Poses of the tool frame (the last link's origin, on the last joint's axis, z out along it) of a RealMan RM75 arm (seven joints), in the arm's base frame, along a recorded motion.
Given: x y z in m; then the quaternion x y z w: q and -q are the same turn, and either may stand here.
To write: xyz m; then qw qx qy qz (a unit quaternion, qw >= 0). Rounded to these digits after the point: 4 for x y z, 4 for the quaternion.
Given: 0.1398, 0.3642, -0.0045, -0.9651, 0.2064, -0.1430, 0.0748
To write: 0.1398, 0.3642, -0.0045, 0.0748, -0.9651, 0.2064, -0.1430
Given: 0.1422, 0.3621, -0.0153, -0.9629, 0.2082, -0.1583, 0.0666
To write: 0.1422, 0.3621, -0.0153, 0.0666, -0.9629, 0.2082, -0.1583
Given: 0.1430, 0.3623, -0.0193, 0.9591, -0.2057, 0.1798, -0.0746
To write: 0.1430, 0.3623, -0.0193, 0.0746, -0.9591, 0.2057, -0.1798
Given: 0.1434, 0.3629, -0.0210, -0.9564, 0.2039, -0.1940, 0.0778
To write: 0.1434, 0.3629, -0.0210, 0.0778, -0.9564, 0.2039, -0.1940
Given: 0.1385, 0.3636, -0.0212, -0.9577, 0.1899, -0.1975, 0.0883
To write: 0.1385, 0.3636, -0.0212, 0.0883, -0.9577, 0.1899, -0.1975
